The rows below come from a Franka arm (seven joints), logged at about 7 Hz.
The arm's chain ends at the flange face. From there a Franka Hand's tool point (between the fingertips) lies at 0.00 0.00 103.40 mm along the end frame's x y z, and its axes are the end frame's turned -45 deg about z.
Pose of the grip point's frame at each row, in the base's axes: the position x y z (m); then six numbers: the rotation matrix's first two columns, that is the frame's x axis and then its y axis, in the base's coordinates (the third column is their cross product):
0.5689, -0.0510, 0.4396, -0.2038, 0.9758, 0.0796, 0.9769, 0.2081, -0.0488
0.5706, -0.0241, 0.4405, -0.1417, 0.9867, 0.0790, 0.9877, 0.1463, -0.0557
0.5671, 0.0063, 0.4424, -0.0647, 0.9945, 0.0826, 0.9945, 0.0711, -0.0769
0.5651, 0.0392, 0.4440, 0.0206, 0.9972, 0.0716, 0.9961, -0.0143, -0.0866
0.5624, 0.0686, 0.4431, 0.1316, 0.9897, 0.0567, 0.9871, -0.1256, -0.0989
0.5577, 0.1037, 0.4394, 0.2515, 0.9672, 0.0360, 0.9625, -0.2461, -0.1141
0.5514, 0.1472, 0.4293, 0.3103, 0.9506, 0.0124, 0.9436, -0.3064, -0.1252
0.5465, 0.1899, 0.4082, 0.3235, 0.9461, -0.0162, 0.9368, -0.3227, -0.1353
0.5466, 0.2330, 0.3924, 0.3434, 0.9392, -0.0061, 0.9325, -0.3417, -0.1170
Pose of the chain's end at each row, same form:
0.5755, -0.0580, 0.5426, 0.5467, 0.8371, 0.0218, 0.8349, -0.5428, -0.0908
0.5775, -0.0314, 0.5434, 0.5982, 0.8012, 0.0165, 0.7986, -0.5943, -0.0952
0.5756, -0.0017, 0.5451, 0.6575, 0.7535, 0.0040, 0.7490, -0.6529, -0.1128
0.5739, 0.0316, 0.5467, 0.7189, 0.6950, -0.0106, 0.6898, -0.7152, -0.1119
0.5718, 0.0615, 0.5458, 0.7910, 0.6110, -0.0298, 0.6049, -0.7886, -0.1100
0.5682, 0.0972, 0.5421, 0.8584, 0.5099, -0.0552, 0.5028, -0.8579, -0.1061
0.5633, 0.1420, 0.5319, 0.8866, 0.4555, -0.0798, 0.4478, -0.8888, -0.0973
0.5603, 0.1869, 0.5106, 0.8912, 0.4408, -0.1071, 0.4337, -0.8972, -0.0842
0.5582, 0.2294, 0.4951, 0.9022, 0.4225, -0.0870, 0.4166, -0.9057, -0.0784

